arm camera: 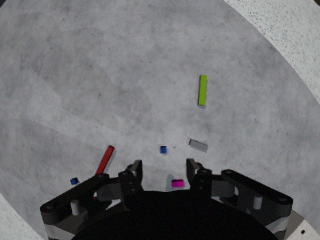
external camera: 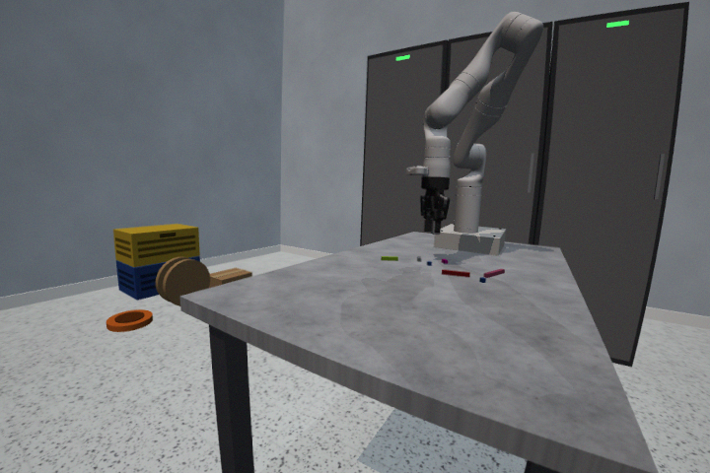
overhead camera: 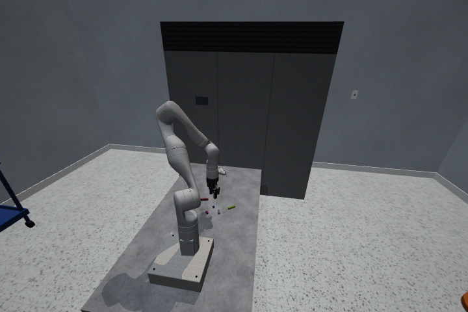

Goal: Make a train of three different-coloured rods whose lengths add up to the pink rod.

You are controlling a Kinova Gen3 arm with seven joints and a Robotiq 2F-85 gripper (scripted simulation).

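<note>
My hand is 100 mm above the grey rod, 50 mm past it and 40 mm to the left of it. From my hand the other things lie so: magenta rod 100 mm below, 60 mm behind, 40 mm to the left; red rod 100 mm below, 80 mm to the left, 70 mm ahead; lime rod 120 mm to the right, 100 mm below.
</note>
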